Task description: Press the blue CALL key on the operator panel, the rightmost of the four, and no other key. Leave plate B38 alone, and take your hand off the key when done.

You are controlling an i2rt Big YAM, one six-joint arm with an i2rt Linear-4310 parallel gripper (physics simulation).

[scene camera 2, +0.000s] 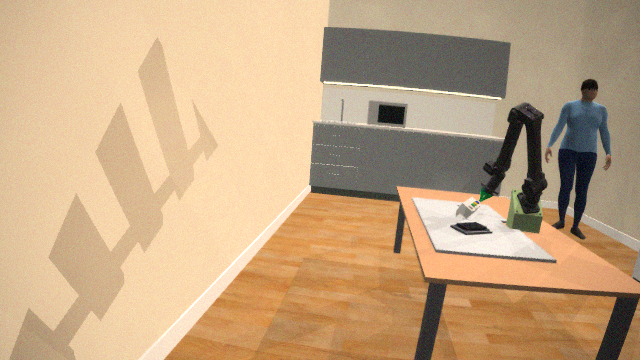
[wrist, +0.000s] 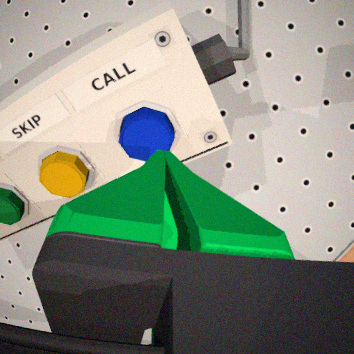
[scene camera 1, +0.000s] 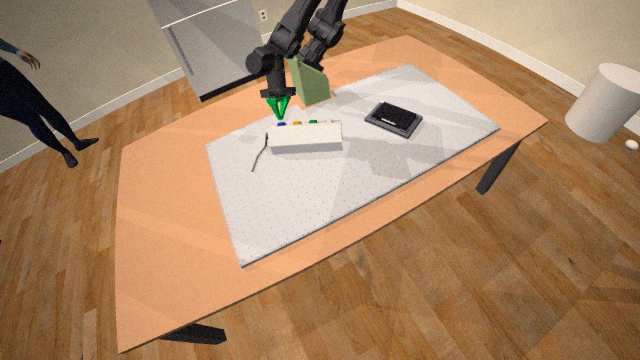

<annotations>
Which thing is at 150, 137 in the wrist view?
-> A blue key.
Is my gripper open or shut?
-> Shut.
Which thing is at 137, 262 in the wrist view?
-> My gripper.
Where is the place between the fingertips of my gripper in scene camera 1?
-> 280, 119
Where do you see a yellow key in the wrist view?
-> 61, 173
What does my gripper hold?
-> Nothing.
</annotations>
